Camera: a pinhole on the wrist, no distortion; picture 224 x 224 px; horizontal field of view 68.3 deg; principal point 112.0 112.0 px. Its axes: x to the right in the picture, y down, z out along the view. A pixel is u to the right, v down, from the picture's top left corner.
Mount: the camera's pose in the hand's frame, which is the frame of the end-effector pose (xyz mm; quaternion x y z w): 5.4 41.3 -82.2 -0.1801 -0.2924 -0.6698 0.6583
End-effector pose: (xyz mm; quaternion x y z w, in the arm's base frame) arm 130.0 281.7 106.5 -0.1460 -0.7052 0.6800 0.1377
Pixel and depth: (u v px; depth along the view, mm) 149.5 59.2 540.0
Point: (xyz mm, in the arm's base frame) 216.6 -157.6 -185.5
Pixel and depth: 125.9 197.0 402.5
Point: -112.0 93.6 -180.3
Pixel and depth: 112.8 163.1 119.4
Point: 103.6 281.3 -11.4
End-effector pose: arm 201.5 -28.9 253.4 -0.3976 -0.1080 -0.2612 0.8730
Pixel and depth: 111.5 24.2 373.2
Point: 145.7 337.7 98.2
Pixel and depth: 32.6 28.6 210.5
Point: 232.7 151.6 45.6
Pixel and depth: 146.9 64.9 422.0
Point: 181.6 373.6 216.8
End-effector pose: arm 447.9 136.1 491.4 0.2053 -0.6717 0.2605 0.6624
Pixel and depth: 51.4 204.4 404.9
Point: 47.8 371.0 641.4
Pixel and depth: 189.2 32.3 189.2
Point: 316.5 132.2 368.3
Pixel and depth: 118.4 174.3 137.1
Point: 342.2 215.3 518.4
